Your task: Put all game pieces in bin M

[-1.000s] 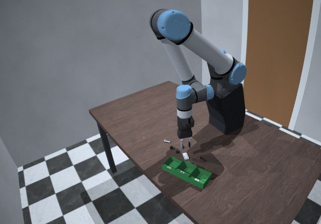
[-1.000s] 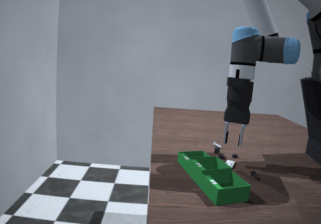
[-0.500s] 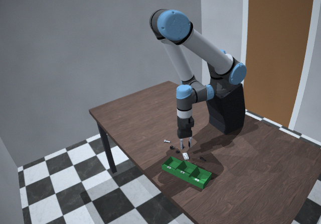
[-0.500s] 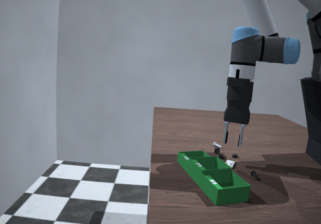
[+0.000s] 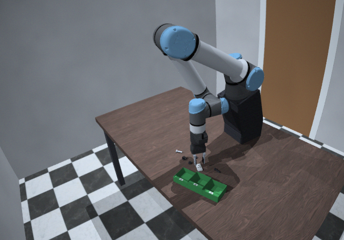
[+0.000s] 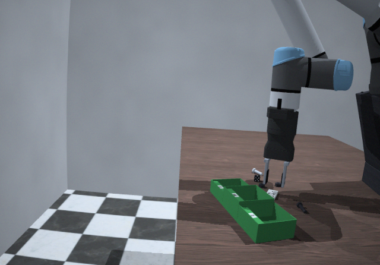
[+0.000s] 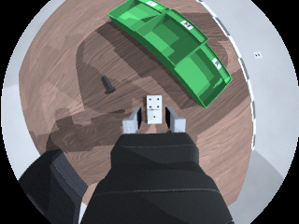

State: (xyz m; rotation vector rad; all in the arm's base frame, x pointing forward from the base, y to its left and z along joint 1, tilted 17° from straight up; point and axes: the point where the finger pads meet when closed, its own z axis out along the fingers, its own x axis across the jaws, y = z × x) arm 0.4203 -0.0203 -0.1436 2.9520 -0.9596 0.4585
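Right now the white domino is 40 mm below my hand. The rest, counted from my hand: black die: 110 mm to the right, 40 mm below; green bin: 110 mm ahead, 80 mm to the left, 30 mm below; black bolt: 90 mm to the left, 40 mm below, 30 mm behind.
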